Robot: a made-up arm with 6 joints.
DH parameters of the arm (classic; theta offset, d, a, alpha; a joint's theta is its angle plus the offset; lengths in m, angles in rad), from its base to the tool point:
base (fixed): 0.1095 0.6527 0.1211 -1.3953
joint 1: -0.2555 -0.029 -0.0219 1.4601
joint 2: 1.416 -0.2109 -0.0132 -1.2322
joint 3: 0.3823 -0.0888 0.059 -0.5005
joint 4: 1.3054 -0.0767 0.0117 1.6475
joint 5: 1.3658 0 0.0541 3.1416
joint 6: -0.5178 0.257 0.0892 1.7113
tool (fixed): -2.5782 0.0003 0 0
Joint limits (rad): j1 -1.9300..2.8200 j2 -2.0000..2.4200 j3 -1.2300..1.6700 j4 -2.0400..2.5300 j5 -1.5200..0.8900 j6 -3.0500..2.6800
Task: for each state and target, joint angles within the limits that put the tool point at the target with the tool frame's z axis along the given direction. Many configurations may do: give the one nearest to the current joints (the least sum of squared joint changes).
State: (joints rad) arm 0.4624 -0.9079 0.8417 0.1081 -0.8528 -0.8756
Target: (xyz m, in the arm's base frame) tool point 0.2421 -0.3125 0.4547 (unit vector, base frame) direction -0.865 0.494 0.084
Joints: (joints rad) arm -0.0423 -0.4961 1.0524 -0.1016 -1.5200 -0.0587
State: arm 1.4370 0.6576 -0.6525 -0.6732 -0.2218 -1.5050
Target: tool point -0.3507 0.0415 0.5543 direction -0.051 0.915 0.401
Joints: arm 1.7631 1.2268 -1.1931 -0.6165 0.3697 -1.9888
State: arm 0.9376 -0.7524 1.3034 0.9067 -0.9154 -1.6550
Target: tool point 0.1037 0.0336 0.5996 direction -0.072 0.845 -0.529
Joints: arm 0.9837 -0.2467 0.7403 1.1234 -1.0037 -1.2498
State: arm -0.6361 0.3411 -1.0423 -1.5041 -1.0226 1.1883
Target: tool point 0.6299 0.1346 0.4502 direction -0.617 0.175 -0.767
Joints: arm -0.6623 0.1841 -0.1853 -1.1558 -1.0698 0.9817
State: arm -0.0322 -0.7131 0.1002 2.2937 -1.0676 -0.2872
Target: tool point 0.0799 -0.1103 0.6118 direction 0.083 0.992 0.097
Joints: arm 0.0275 -0.2814 -0.5572 1.7762 -1.2367 -0.5598
